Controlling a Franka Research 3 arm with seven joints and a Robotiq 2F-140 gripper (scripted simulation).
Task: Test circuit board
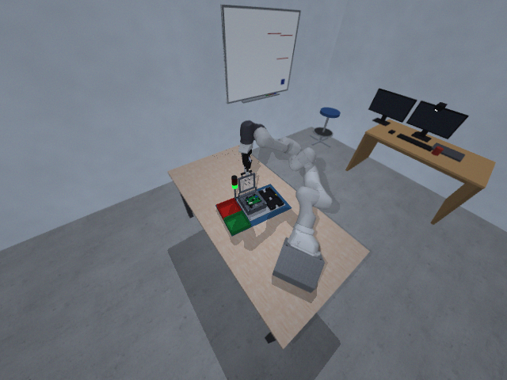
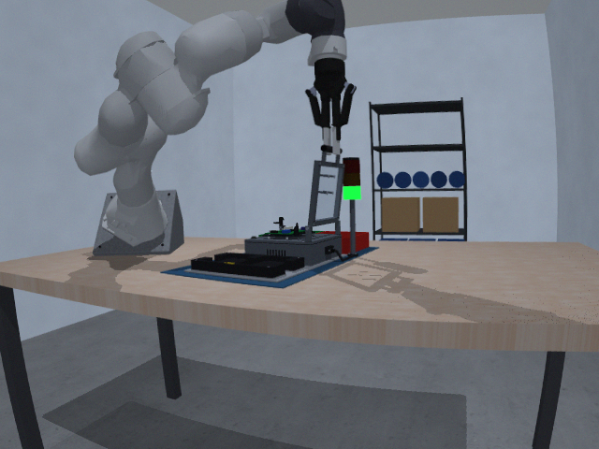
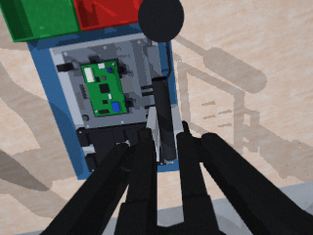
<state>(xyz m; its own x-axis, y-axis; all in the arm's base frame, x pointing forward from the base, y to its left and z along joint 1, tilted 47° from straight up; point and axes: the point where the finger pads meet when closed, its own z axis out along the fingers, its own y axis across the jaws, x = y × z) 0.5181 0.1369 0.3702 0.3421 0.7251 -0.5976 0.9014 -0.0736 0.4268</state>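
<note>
My hand is 120 mm past the green circuit board, 50 mm to the right of it and 220 mm above it. From my hand the other things lie so: tester plate: 110 mm behind, 50 mm to the left, 220 mm below; tester lid: 10 mm behind, 110 mm below; black latch hook: 160 mm behind, 120 mm to the left, 200 mm below.
</note>
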